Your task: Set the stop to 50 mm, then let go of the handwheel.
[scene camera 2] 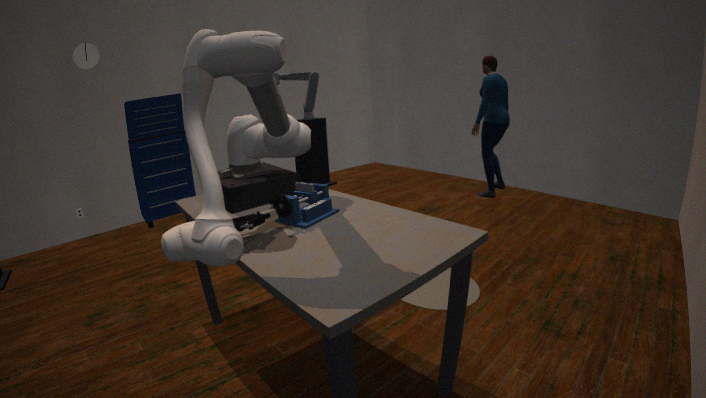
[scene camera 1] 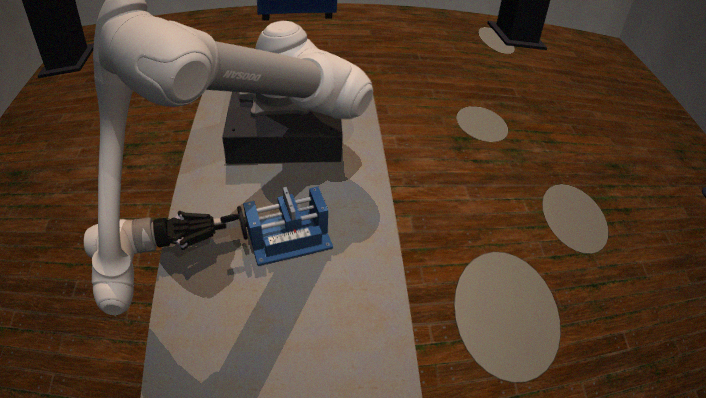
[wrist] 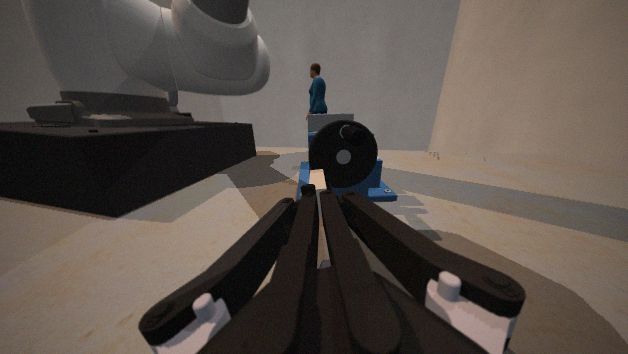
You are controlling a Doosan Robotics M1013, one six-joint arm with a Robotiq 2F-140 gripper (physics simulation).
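Places are measured from the arm's base along level axes (x ahead, y left, z up), in metres.
Pixels of known places: gripper, between the fingertips: [scene camera 2: 275, 212] [scene camera 1: 238, 221] [wrist: 317, 179]; arm's base, origin of its link: [scene camera 2: 245, 173] [scene camera 1: 279, 97] [wrist: 129, 123].
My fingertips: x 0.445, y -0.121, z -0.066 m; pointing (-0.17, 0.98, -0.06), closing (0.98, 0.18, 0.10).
Ahead of a thing's pixels: the offset from my fingertips to its top centre. "spot": to the spot under its first point. Level surfaces: height alone.
The blue stop fixture {spot: dx +0.076, dy +0.138, dz -0.023 m} [scene camera 1: 292, 247] [scene camera 2: 312, 218] [wrist: 388, 196] stands on the table. Its stop, a carriage with a grey plate {dx +0.003, dy +0.137, dz +0.075 m} [scene camera 1: 289, 202] [scene camera 2: 305, 187] [wrist: 330, 120], sits on rods between the end blocks. A red pointer {dx +0.048, dy +0.147, dz +0.009 m} [scene camera 1: 295, 231] stands right of the middle of the white scale {spot: dx +0.066, dy +0.100, dz +0.008 m} [scene camera 1: 276, 237]; the figures are too small to read. The black handwheel {spot: dx +0.056, dy +0.022, dz +0.060 m} [scene camera 1: 243, 222] [scene camera 2: 281, 205] [wrist: 327, 160] has its crank handle {dx +0.038, dy -0.013, dz +0.068 m} [scene camera 1: 231, 218] [wrist: 354, 133] at the upper right in the wrist view. My gripper [scene camera 1: 220, 224] [scene camera 2: 268, 215] [wrist: 317, 179] is shut and empty, a pale piece at its tips, before the wheel's lower left. Contact is unclear.
The dark robot base block [scene camera 1: 282, 149] [scene camera 2: 260, 190] [wrist: 200, 155] stands behind the fixture on the table {dz -0.048 m} [scene camera 1: 345, 325] [scene camera 2: 400, 235]. A person [scene camera 2: 495, 100] [wrist: 318, 92] stands beyond the table. A blue cabinet [scene camera 2: 160, 160] stands by the wall.
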